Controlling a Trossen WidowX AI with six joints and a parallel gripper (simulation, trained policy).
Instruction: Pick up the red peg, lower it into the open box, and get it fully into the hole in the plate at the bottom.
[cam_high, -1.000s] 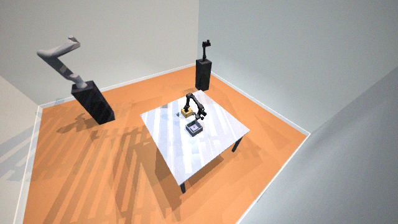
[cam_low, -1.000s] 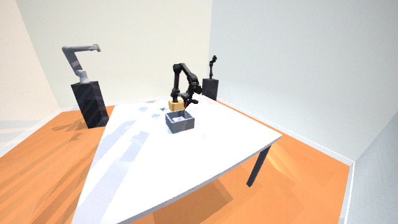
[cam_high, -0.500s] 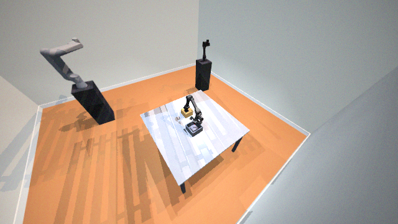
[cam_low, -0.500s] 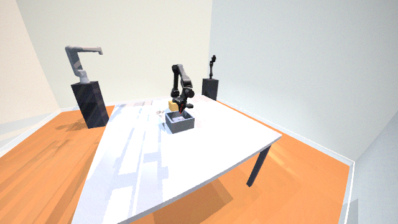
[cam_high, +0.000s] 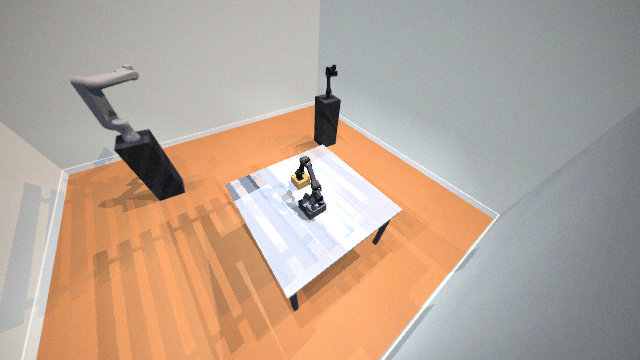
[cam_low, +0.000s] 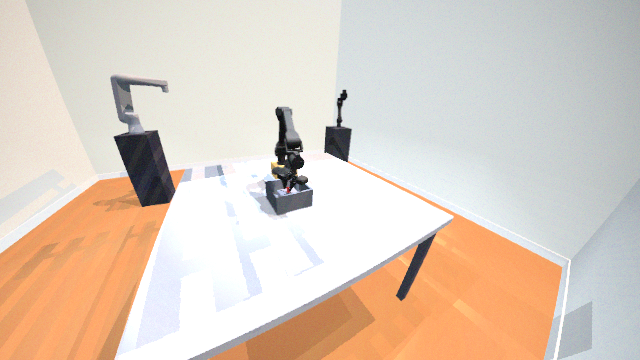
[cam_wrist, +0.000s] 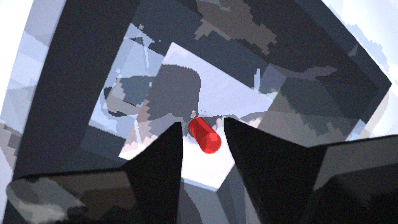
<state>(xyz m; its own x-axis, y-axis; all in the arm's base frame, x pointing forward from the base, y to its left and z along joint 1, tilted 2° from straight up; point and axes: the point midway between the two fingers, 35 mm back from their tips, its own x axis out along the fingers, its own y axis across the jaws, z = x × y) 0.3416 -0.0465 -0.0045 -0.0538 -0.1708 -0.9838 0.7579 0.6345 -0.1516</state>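
My gripper tip is 1 cm past the red peg, 1 cm to the right of it and 1 cm above it. From my gripper tip the other things lie so: grey box 1 cm to the left, 4 cm below.
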